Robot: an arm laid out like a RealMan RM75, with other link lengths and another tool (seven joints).
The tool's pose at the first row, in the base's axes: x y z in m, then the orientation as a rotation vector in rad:
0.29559, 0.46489, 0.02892, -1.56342, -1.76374, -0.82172
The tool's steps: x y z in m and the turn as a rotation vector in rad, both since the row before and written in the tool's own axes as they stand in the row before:
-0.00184, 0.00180, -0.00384, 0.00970, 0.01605, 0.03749
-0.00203, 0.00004, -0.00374, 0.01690, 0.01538, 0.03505
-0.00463, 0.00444, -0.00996, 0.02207, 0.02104, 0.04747
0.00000, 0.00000, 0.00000, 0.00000, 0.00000, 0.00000
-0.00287, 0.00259, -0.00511, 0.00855, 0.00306, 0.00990
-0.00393, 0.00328, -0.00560, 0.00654, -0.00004, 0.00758
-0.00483, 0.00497, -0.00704, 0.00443, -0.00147, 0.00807
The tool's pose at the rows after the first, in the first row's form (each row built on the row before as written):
0.29776, 0.46091, 0.02985, -1.57463, -1.71947, -0.80433
0.29815, 0.45671, 0.03042, -1.57903, -1.67900, -0.78069
0.30348, 0.44629, 0.03226, -1.58446, -1.62397, -0.74971
0.30348, 0.44629, 0.03226, -1.58446, -1.62397, -0.74971
0.30650, 0.44065, 0.03254, -1.58349, -1.61399, -0.73874
0.31023, 0.43406, 0.03210, -1.58416, -1.60805, -0.72874
0.31577, 0.42590, 0.03150, -1.58750, -1.60240, -0.71943

